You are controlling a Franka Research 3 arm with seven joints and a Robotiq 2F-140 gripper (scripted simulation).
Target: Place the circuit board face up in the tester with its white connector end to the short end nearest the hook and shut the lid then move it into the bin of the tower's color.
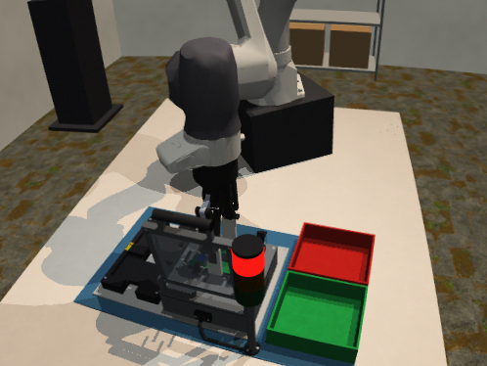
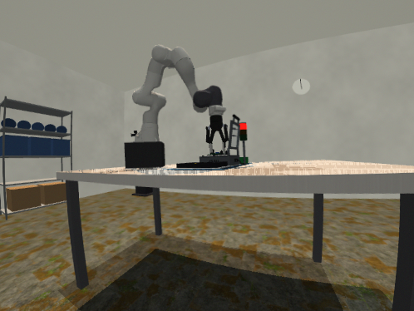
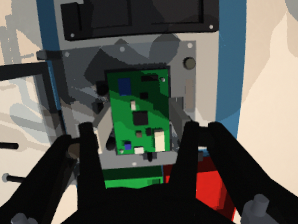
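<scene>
Right now the green circuit board is 2 cm below my hand. Round my hand: green bin: 7 cm ahead, 19 cm to the left, 8 cm below; tester plate: 1 cm ahead, 1 cm to the left, 3 cm below; clear lid: 11 cm ahead, 1 cm to the right, 9 cm above.
</scene>
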